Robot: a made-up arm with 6 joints.
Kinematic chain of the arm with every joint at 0, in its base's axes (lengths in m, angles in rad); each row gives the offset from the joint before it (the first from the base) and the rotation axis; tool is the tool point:
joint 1: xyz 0 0 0.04 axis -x
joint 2: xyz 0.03 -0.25 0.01 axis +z
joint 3: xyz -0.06 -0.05 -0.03 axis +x
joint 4: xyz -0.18 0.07 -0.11 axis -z
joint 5: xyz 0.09 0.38 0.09 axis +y
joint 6: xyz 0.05 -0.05 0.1 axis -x
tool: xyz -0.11 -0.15 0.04
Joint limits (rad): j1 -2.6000..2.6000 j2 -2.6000..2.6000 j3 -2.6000..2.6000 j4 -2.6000..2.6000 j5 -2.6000..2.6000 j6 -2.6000..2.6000
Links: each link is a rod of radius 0.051 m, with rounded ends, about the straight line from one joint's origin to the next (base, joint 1, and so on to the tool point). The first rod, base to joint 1, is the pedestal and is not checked.
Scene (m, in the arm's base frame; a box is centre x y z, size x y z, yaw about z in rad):
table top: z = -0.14
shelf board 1: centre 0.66 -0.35 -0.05 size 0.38 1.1 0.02 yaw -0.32
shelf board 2: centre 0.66 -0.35 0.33 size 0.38 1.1 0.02 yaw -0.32
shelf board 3: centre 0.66 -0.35 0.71 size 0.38 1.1 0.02 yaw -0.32
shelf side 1: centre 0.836 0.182 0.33 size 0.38 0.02 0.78 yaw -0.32
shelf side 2: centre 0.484 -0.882 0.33 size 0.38 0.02 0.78 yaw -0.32
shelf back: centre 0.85 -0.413 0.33 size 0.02 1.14 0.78 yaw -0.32
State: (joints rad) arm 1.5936 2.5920 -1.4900 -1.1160 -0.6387 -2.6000
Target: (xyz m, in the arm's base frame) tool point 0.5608 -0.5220 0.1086
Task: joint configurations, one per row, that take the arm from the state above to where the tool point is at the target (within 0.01 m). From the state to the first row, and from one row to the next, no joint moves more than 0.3 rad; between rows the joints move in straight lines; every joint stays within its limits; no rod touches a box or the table.
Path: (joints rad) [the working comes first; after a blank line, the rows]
Joints at the target: 1.0306 2.6000 -1.7714 -0.7725 -0.7081 -2.4936
Straight joint move there: touches shelf board 2.

1: 1.7781 2.5947 -1.4867 -0.8476 -0.6733 -2.4029
2: 1.9625 2.5973 -1.4834 -0.5792 -0.7079 -2.2057
3: 2.1470 2.6000 -1.4801 -0.3109 -0.7425 -2.0086
4: 1.9210 2.6000 -1.5831 -0.1855 -0.7736 -2.0195
5: 1.6950 2.6000 -1.6861 -0.0602 -0.8048 -2.0304
6: 1.4690 2.6000 -1.7890 0.0651 -0.8360 -2.0413
7: 1.3228 2.6000 -1.7832 -0.2141 -0.7934 -2.1921
8: 1.1767 2.6000 -1.7773 -0.4933 -0.7508 -2.3428
9: 1.0306 2.6000 -1.7714 -0.7725 -0.7081 -2.4936

